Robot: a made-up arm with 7 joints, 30 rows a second.
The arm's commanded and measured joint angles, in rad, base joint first. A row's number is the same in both.
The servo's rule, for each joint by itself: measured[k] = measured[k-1] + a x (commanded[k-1-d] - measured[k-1]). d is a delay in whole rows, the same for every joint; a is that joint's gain. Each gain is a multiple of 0.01, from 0.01 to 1. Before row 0 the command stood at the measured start. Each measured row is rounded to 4 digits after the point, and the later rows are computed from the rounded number. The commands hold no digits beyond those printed.
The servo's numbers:
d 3
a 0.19 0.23 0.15 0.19 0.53 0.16 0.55
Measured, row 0: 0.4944 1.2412 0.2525 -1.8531 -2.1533 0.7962 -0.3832
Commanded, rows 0 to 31: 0.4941 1.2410 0.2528 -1.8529 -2.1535 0.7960 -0.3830; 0.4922 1.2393 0.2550 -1.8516 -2.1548 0.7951 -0.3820; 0.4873 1.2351 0.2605 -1.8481 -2.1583 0.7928 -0.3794; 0.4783 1.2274 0.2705 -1.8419 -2.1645 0.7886 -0.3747; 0.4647 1.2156 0.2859 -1.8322 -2.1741 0.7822 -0.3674; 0.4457 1.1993 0.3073 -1.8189 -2.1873 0.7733 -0.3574; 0.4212 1.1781 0.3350 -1.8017 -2.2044 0.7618 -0.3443; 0.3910 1.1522 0.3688 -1.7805 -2.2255 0.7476 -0.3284; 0.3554 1.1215 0.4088 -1.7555 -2.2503 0.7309 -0.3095; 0.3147 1.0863 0.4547 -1.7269 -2.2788 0.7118 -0.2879; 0.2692 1.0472 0.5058 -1.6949 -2.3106 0.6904 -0.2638; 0.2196 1.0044 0.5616 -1.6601 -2.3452 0.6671 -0.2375; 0.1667 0.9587 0.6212 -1.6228 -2.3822 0.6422 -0.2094; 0.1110 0.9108 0.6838 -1.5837 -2.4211 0.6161 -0.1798; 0.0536 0.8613 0.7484 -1.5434 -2.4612 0.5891 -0.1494; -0.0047 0.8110 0.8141 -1.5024 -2.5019 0.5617 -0.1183; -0.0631 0.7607 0.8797 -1.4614 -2.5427 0.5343 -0.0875; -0.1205 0.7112 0.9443 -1.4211 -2.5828 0.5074 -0.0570; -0.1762 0.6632 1.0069 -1.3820 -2.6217 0.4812 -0.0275; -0.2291 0.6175 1.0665 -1.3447 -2.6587 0.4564 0.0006; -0.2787 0.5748 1.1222 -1.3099 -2.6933 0.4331 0.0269; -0.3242 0.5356 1.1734 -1.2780 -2.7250 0.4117 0.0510; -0.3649 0.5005 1.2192 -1.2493 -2.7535 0.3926 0.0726; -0.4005 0.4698 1.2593 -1.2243 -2.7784 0.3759 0.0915; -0.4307 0.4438 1.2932 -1.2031 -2.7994 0.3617 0.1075; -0.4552 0.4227 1.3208 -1.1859 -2.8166 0.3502 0.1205; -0.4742 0.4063 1.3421 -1.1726 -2.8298 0.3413 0.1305; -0.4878 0.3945 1.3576 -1.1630 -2.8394 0.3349 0.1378; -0.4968 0.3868 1.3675 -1.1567 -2.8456 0.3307 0.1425; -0.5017 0.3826 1.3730 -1.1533 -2.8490 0.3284 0.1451; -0.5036 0.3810 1.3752 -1.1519 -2.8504 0.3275 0.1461; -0.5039 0.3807 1.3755 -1.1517 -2.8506 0.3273 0.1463
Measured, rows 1 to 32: 0.4944 1.2412 0.2525 -1.8531 -2.1533 0.7962 -0.3832; 0.4944 1.2412 0.2525 -1.8531 -2.1533 0.7962 -0.3832; 0.4944 1.2412 0.2525 -1.8531 -2.1533 0.7962 -0.3832; 0.4943 1.2412 0.2525 -1.8531 -2.1534 0.7962 -0.3831; 0.4939 1.2408 0.2529 -1.8528 -2.1541 0.7960 -0.3825; 0.4926 1.2395 0.2540 -1.8519 -2.1563 0.7955 -0.3808; 0.4899 1.2367 0.2565 -1.8500 -2.1606 0.7944 -0.3774; 0.4851 1.2318 0.2609 -1.8466 -2.1678 0.7924 -0.3719; 0.4776 1.2243 0.2679 -1.8413 -2.1781 0.7893 -0.3639; 0.4669 1.2137 0.2780 -1.8338 -2.1920 0.7849 -0.3531; 0.4525 1.1996 0.2916 -1.8237 -2.2098 0.7789 -0.3395; 0.4341 1.1816 0.3092 -1.8107 -2.2313 0.7712 -0.3230; 0.4114 1.1597 0.3310 -1.7948 -2.2565 0.7617 -0.3037; 0.3844 1.1338 0.3572 -1.7758 -2.2852 0.7503 -0.2818; 0.3531 1.1040 0.3879 -1.7538 -2.3170 0.7370 -0.2574; 0.3177 1.0706 0.4229 -1.7289 -2.3516 0.7218 -0.2310; 0.2784 1.0338 0.4620 -1.7013 -2.3884 0.7049 -0.2028; 0.2357 0.9941 0.5050 -1.6713 -2.4270 0.6864 -0.1734; 0.1900 0.9520 0.5514 -1.6392 -2.4667 0.6664 -0.1431; 0.1419 0.9080 0.6006 -1.6054 -2.5070 0.6453 -0.1125; 0.0920 0.8627 0.6522 -1.5704 -2.5472 0.6232 -0.0820; 0.0410 0.8168 0.7054 -1.5346 -2.5867 0.6005 -0.0520; -0.0103 0.7710 0.7596 -1.4985 -2.6249 0.5774 -0.0231; -0.0613 0.7259 0.8140 -1.4627 -2.6612 0.5543 0.0044; -0.1113 0.6821 0.8679 -1.4276 -2.6950 0.5315 0.0300; -0.1595 0.6403 0.9206 -1.3937 -2.7260 0.5093 0.0534; -0.2053 0.6011 0.9714 -1.3615 -2.7538 0.4880 0.0744; -0.2481 0.5649 1.0197 -1.3314 -2.7780 0.4678 0.0926; -0.2874 0.5322 1.0649 -1.3038 -2.7985 0.4490 0.1079; -0.3229 0.5032 1.1065 -1.2789 -2.8151 0.4318 0.1203; -0.3542 0.4782 1.1442 -1.2569 -2.8280 0.4163 0.1299; -0.3813 0.4572 1.1777 -1.2379 -2.8373 0.4026 0.1368
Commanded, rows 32 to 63: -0.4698 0.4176 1.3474 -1.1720 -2.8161 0.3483 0.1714; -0.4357 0.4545 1.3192 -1.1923 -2.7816 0.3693 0.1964; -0.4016 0.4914 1.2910 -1.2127 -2.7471 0.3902 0.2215; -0.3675 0.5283 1.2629 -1.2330 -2.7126 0.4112 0.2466; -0.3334 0.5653 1.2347 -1.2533 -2.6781 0.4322 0.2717; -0.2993 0.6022 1.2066 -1.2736 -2.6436 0.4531 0.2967; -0.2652 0.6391 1.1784 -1.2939 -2.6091 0.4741 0.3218; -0.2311 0.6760 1.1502 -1.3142 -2.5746 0.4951 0.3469; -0.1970 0.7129 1.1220 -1.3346 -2.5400 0.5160 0.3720; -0.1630 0.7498 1.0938 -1.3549 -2.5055 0.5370 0.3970; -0.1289 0.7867 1.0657 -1.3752 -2.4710 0.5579 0.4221; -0.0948 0.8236 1.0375 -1.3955 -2.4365 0.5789 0.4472; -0.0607 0.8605 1.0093 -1.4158 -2.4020 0.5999 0.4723; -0.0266 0.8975 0.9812 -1.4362 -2.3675 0.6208 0.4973; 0.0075 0.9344 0.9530 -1.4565 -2.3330 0.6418 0.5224; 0.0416 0.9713 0.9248 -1.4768 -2.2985 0.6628 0.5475; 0.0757 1.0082 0.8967 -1.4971 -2.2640 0.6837 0.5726; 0.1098 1.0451 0.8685 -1.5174 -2.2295 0.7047 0.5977; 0.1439 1.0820 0.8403 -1.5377 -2.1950 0.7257 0.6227; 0.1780 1.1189 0.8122 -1.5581 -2.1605 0.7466 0.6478; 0.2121 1.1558 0.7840 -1.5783 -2.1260 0.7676 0.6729; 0.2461 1.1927 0.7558 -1.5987 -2.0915 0.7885 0.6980; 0.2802 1.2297 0.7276 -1.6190 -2.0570 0.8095 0.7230; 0.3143 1.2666 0.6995 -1.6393 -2.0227 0.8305 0.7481; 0.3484 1.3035 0.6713 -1.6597 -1.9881 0.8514 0.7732; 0.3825 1.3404 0.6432 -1.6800 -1.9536 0.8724 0.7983; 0.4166 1.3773 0.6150 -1.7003 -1.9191 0.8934 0.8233; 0.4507 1.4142 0.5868 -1.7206 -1.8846 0.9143 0.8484; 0.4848 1.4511 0.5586 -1.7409 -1.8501 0.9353 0.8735; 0.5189 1.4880 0.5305 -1.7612 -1.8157 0.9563 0.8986; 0.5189 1.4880 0.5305 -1.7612 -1.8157 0.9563 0.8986; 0.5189 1.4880 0.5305 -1.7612 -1.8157 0.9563 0.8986
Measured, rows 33 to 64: -0.4042 0.4400 1.2070 -1.2218 -2.8435 0.3907 0.1414; -0.4231 0.4264 1.2322 -1.2085 -2.8472 0.3806 0.1440; -0.4385 0.4159 1.2537 -1.1977 -2.8490 0.3721 0.1453; -0.4444 0.4163 1.2678 -1.1928 -2.8316 0.3683 0.1597; -0.4427 0.4251 1.2755 -1.1927 -2.8051 0.3685 0.1799; -0.4349 0.4403 1.2778 -1.1965 -2.7744 0.3720 0.2028; -0.4221 0.4605 1.2756 -1.2034 -2.7416 0.3783 0.2269; -0.4052 0.4846 1.2695 -1.2129 -2.7079 0.3869 0.2515; -0.3851 0.5116 1.2601 -1.2244 -2.6738 0.3975 0.2764; -0.3623 0.5409 1.2478 -1.2376 -2.6395 0.4098 0.3014; -0.3374 0.5720 1.2332 -1.2522 -2.6051 0.4234 0.3264; -0.3107 0.6044 1.2165 -1.2679 -2.5706 0.4382 0.3515; -0.2826 0.6378 1.1981 -1.2844 -2.5361 0.4540 0.3765; -0.2534 0.6720 1.1782 -1.3017 -2.5016 0.4706 0.4016; -0.2233 0.7069 1.1571 -1.3195 -2.4671 0.4879 0.4267; -0.1924 0.7422 1.1349 -1.3378 -2.4326 0.5058 0.4518; -0.1609 0.7779 1.1118 -1.3565 -2.3981 0.5242 0.4768; -0.1289 0.8139 1.0880 -1.3755 -2.3636 0.5430 0.5019; -0.0965 0.8501 1.0635 -1.3947 -2.3291 0.5622 0.5270; -0.0638 0.8865 1.0385 -1.4142 -2.2946 0.5816 0.5521; -0.0308 0.9230 1.0130 -1.4338 -2.2601 0.6013 0.5772; 0.0024 0.9596 0.9871 -1.4535 -2.2256 0.6212 0.6022; 0.0358 0.9962 0.9609 -1.4734 -2.1911 0.6413 0.6273; 0.0693 1.0329 0.9344 -1.4933 -2.1566 0.6615 0.6524; 0.1029 1.0697 0.9076 -1.5133 -2.1221 0.6818 0.6775; 0.1366 1.1065 0.8806 -1.5334 -2.0876 0.7022 0.7025; 0.1704 1.1433 0.8534 -1.5535 -2.0532 0.7227 0.7276; 0.2042 1.1801 0.8261 -1.5737 -2.0187 0.7433 0.7527; 0.2381 1.2170 0.7987 -1.5939 -1.9842 0.7640 0.7778; 0.2720 1.2539 0.7711 -1.6141 -1.9497 0.7847 0.8028; 0.3060 1.2908 0.7435 -1.6343 -1.9152 0.8054 0.8279; 0.3400 1.3277 0.7158 -1.6546 -1.8807 0.8262 0.8530
